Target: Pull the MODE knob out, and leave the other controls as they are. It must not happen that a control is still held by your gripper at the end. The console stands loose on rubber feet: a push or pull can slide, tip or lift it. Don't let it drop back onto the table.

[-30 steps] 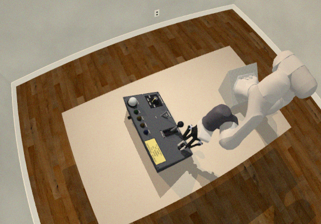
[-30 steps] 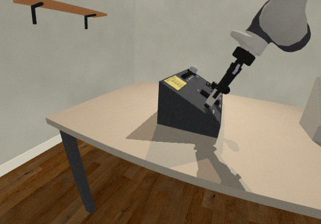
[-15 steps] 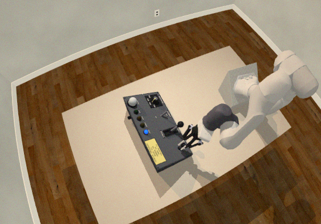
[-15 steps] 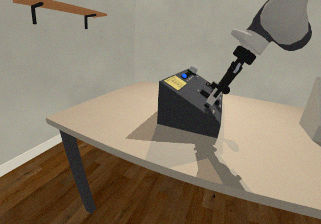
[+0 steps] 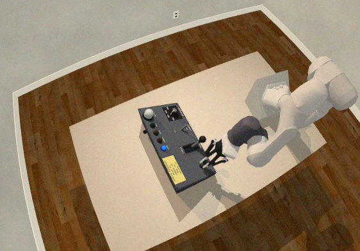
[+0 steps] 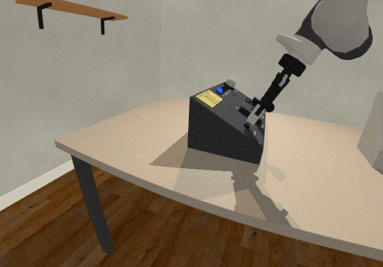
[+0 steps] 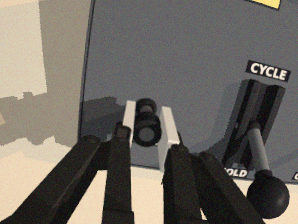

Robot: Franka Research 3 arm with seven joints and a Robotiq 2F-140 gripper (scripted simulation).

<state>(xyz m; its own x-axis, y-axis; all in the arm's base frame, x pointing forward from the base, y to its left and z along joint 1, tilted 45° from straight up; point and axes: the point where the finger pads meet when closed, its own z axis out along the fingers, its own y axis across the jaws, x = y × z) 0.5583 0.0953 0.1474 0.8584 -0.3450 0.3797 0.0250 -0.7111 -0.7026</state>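
The black mode knob lies 10 mm ahead of my hand and 20 mm below it. Also, from my hand: cycle lever (10 mm behind, 120 mm to the right, 20 mm below); then dark grey console (50 mm ahead, 180 mm to the right, 50 mm below); then check toggle (20 mm ahead, 240 mm to the right, 40 mm below).
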